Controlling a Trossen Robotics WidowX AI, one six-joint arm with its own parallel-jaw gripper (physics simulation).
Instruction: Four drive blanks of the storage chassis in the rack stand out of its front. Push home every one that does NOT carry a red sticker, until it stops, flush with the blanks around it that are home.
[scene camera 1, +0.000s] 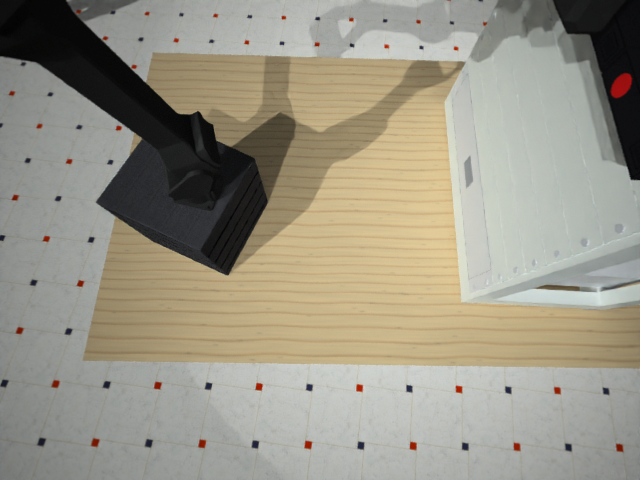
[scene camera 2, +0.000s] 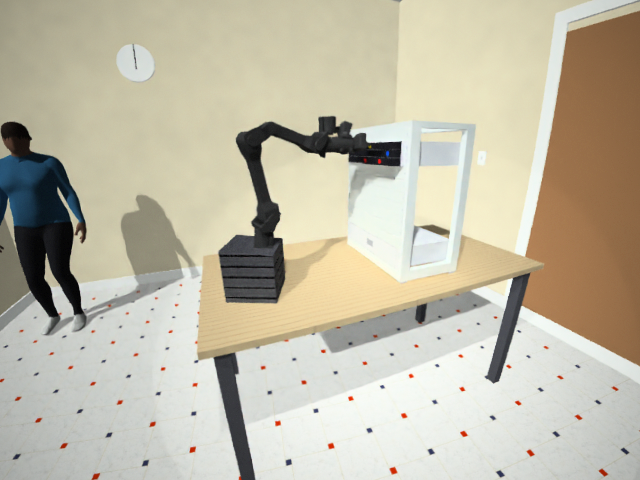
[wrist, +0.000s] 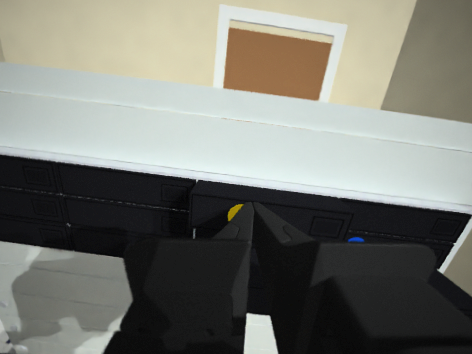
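Pixels of known places: gripper, fingertip midpoint: (scene camera 2: 370, 144) (wrist: 251, 208); arm's base, link origin: (scene camera 1: 198, 189) (scene camera 2: 263, 245).
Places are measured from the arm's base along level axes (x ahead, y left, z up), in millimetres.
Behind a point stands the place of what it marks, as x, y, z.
The chassis (scene camera 2: 395, 146) @[492, 11, 336] (wrist: 125, 182) @[453, 248, 343] is a black block of blanks high in the white rack (scene camera 1: 537, 155) @[491, 108, 107] (scene camera 2: 379, 206) @[488, 126, 93] (wrist: 150, 135) @[470, 238, 379]. The top-row blank with a yellow sticker (scene camera 2: 369, 146) @[444, 154, 338] (wrist: 234, 213) @[445, 159, 341] stands out of the front; its top face shows in the wrist view. My gripper (scene camera 2: 364, 141) @[447, 149, 346] (wrist: 251, 208) @[447, 149, 346] is shut and empty, its tips at that blank's face beside the sticker; contact cannot be told. A blue sticker (scene camera 2: 387, 153) @[483, 60, 311] (wrist: 356, 240) @[483, 60, 317] sits on a blank lower right that looks flush. Two red stickers show below, one (scene camera 2: 364, 160) @[428, 166, 282] left of the other (scene camera 2: 379, 161) @[449, 51, 282]. A lower right blank (wrist: 457, 292) @[474, -18, 295] stands out, partly hidden by the fingers.
The rack stands on the wooden table (scene camera 1: 336, 268) @[254, -36, -185] (scene camera 2: 320, 294) @[196, -68, -185]. The arm rises from a dark slatted base block (scene camera 1: 155, 191) @[-65, -21, 5] (scene camera 2: 251, 273) @[-43, -85, -69] at the table's other end. A person (scene camera 2: 38, 196) stands beyond the table. A brown door (scene camera 2: 589, 180) (wrist: 277, 65) is in the wall behind the rack.
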